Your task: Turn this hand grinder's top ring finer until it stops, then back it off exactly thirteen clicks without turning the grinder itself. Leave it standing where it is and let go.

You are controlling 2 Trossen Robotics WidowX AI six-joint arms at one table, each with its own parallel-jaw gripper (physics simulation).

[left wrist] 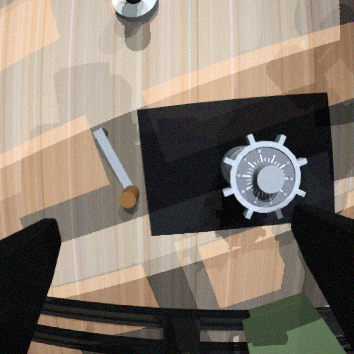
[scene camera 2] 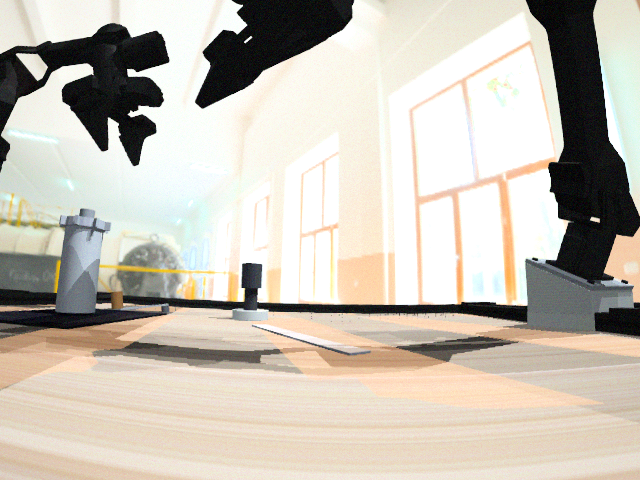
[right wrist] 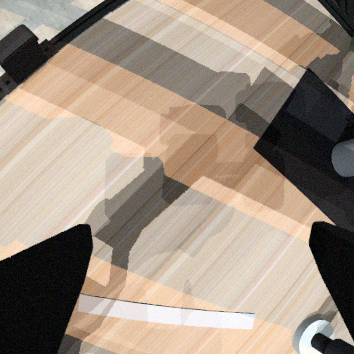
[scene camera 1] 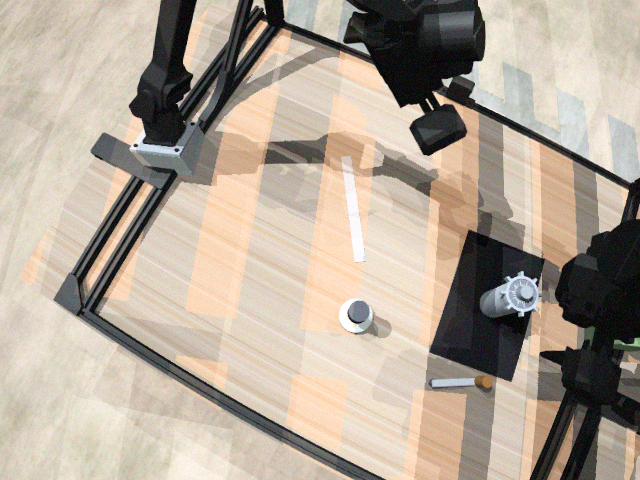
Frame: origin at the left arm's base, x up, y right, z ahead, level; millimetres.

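Seen in the pictures: left gripper, between the fingertips: [left wrist: 177, 224] [scene camera 2: 121, 158] [scene camera 1: 550, 322]; right gripper, between the fingertips: [scene camera 2: 216, 92] [right wrist: 202, 235]; right arm's base, origin of its link: [scene camera 2: 578, 271] [scene camera 1: 164, 134].
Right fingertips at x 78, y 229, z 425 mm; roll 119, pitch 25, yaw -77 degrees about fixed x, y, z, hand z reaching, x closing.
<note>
A point is followed by its place in that frame.
The grey hand grinder [scene camera 1: 493, 304] @[y 1, x -65, z 264 mm] [scene camera 2: 78, 273] @[y 35, x -76, z 251 mm] [right wrist: 345, 159] @[y 32, x -101, z 258 mm] stands upright on the black mat [scene camera 1: 462, 310] @[y -6, x -131, z 297 mm] [left wrist: 175, 150] @[y -57, x -131, z 285 mm]. Its lugged top ring [scene camera 2: 85, 222] @[y 38, x -9, z 253 mm] [left wrist: 233, 177] @[y -11, x -1, z 249 mm] surrounds a graduated dial with a central knob. My left gripper [scene camera 2: 120, 156] @[y -45, x 118, z 256 mm] [left wrist: 177, 224] @[y -45, x 118, z 256 mm] is open and empty, above the ring's height; in the left wrist view the ring lies between its fingers' directions, with the right-hand fingertip just beside the ring's lower right. Contact is not visible. My right gripper [right wrist: 202, 235] @[y 230, x 78, z 425 mm] is open and empty, high over the table, away from the grinder.
A crank with an orange-brown knob [scene camera 1: 484, 381] @[y -126, x -99, z 256 mm] [scene camera 2: 117, 299] @[y -118, x -114, z 255 mm] [left wrist: 129, 198] @[y -123, x -100, z 250 mm] lies beside the mat. A dark-handled tamper with a pale base [scene camera 1: 356, 316] @[y -52, x -44, z 490 mm] [scene camera 2: 251, 276] @[y -26, x -65, z 485 mm] stands mid-table. A flat white strip [scene camera 1: 353, 209] @[y 152, x -132, z 517 mm] [scene camera 2: 310, 338] @[y 185, x -132, z 527 mm] [right wrist: 167, 312] @[y 163, x -132, z 517 mm] lies nearby. A green object [left wrist: 305, 325] @[y 27, x -64, z 50 mm] is near the frame rail.
</note>
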